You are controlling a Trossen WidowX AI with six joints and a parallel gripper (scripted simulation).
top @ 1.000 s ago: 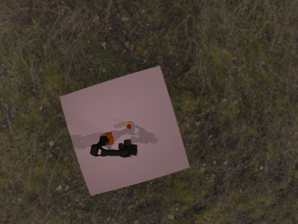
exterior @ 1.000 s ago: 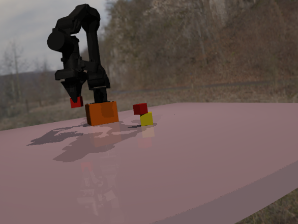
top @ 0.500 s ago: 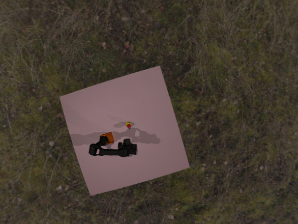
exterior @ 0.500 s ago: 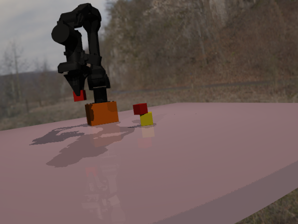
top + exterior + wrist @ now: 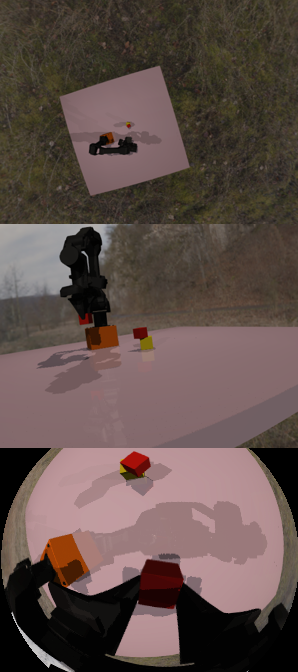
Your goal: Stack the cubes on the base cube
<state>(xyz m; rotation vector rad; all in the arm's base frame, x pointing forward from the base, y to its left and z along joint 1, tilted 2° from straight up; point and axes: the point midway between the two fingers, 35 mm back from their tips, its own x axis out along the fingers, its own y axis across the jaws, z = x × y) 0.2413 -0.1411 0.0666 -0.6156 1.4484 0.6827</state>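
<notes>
The red cube is 6 cm ahead of my gripper tip, 16 cm to the left of it and 7 cm below it. Round my gripper tip: yellow cube: 6 cm ahead, 18 cm to the left, 11 cm below.
</notes>
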